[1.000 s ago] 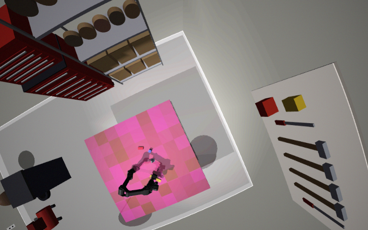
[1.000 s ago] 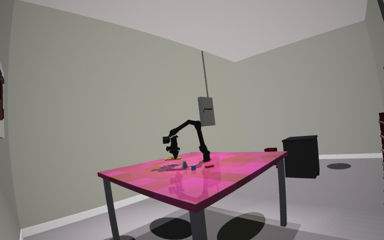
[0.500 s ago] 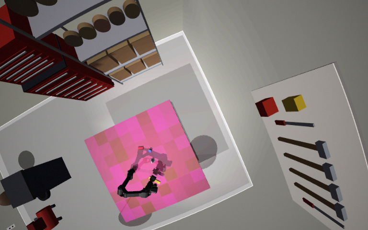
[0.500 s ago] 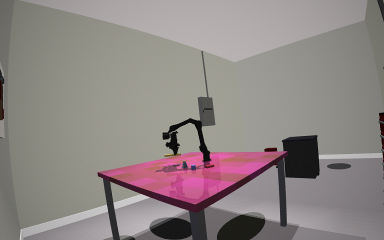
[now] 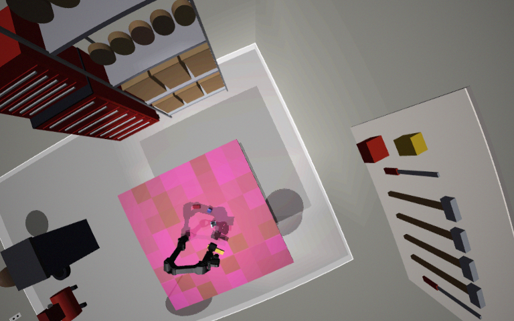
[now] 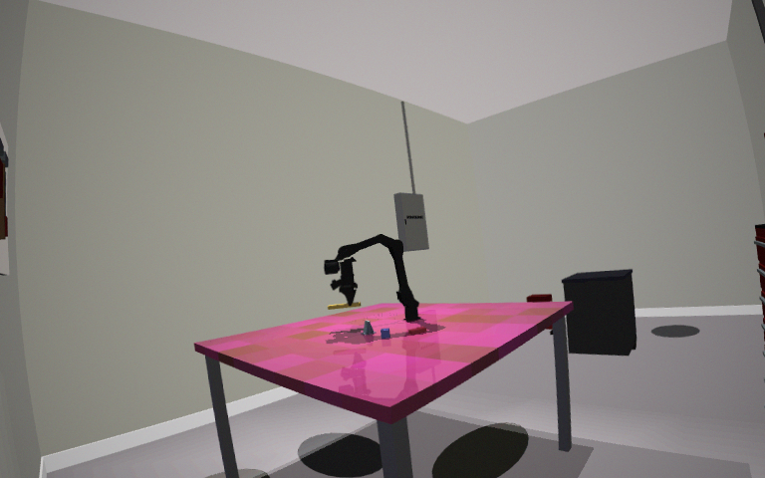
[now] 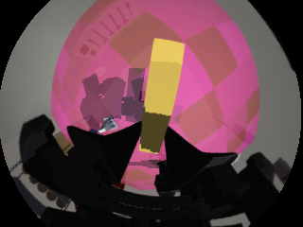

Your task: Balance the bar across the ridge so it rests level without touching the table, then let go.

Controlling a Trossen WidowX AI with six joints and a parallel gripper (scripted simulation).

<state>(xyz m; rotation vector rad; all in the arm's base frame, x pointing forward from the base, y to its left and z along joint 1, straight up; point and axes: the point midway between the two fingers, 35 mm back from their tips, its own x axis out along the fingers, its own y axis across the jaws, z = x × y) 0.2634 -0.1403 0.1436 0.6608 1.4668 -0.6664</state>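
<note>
The small blue cube is 300 mm to the left of my gripper tip, 90 mm below it and 90 mm ahead of it. The rest, counted from my gripper tip: yellow bar (20 mm to the right, 20 mm ahead); then small red block (380 mm to the left, 100 mm below, 20 mm behind).
</note>
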